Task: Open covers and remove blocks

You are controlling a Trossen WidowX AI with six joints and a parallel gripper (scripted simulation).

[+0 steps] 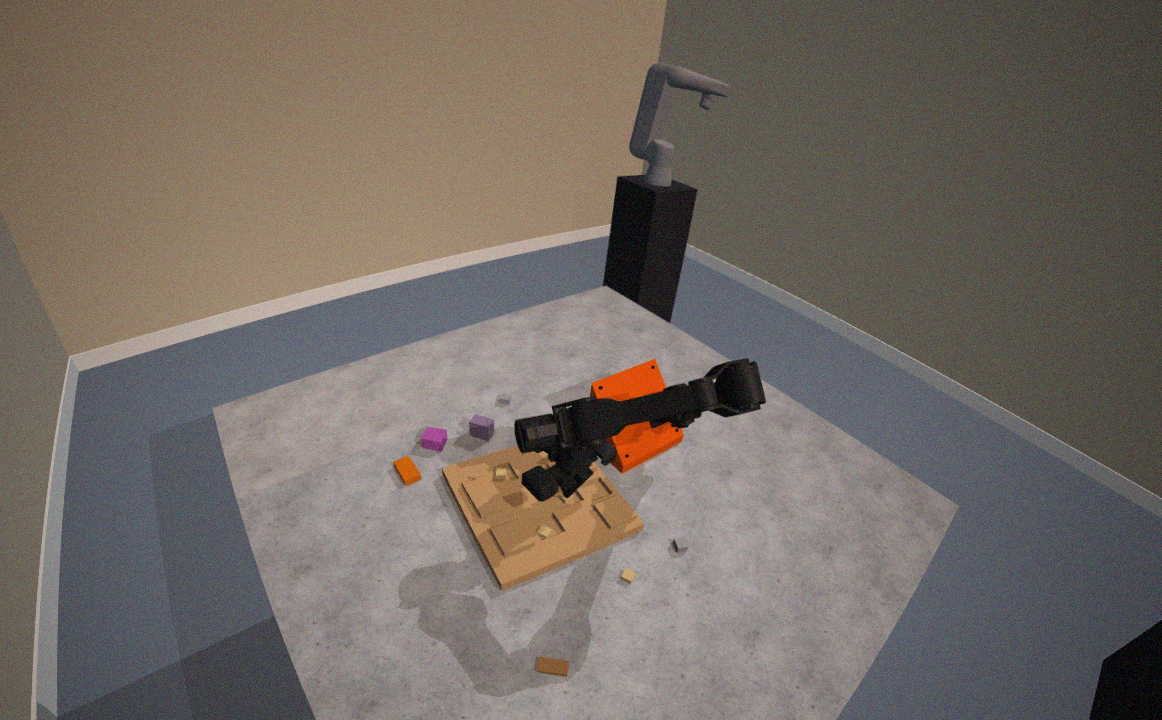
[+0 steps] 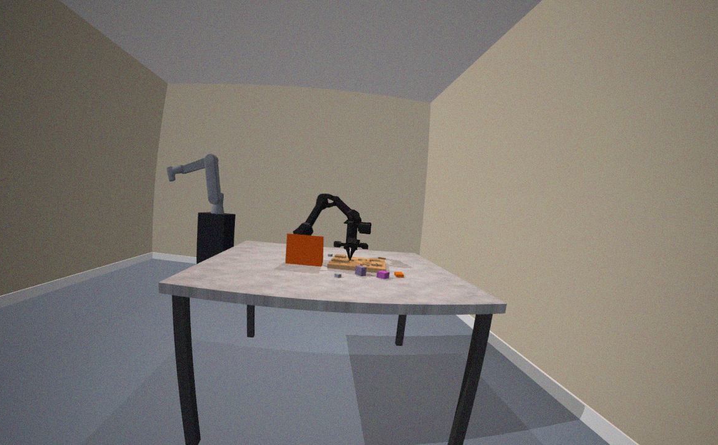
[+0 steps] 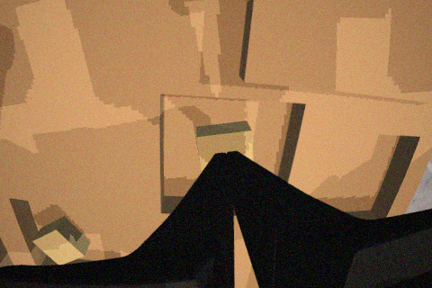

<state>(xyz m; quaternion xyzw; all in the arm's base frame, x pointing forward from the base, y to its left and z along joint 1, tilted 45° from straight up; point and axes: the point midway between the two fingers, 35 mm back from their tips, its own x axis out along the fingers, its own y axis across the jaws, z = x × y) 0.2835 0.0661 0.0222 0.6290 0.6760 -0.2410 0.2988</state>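
My gripper tip is 5 cm short of the tan puzzle board and 1 cm to the left of it. The rest, counted from my gripper tip: magenta block (28 cm to the right, 16 cm ahead, 1 cm below); then purple block (26 cm to the right, 5 cm ahead); then orange block (24 cm ahead, 22 cm to the right, 1 cm below).
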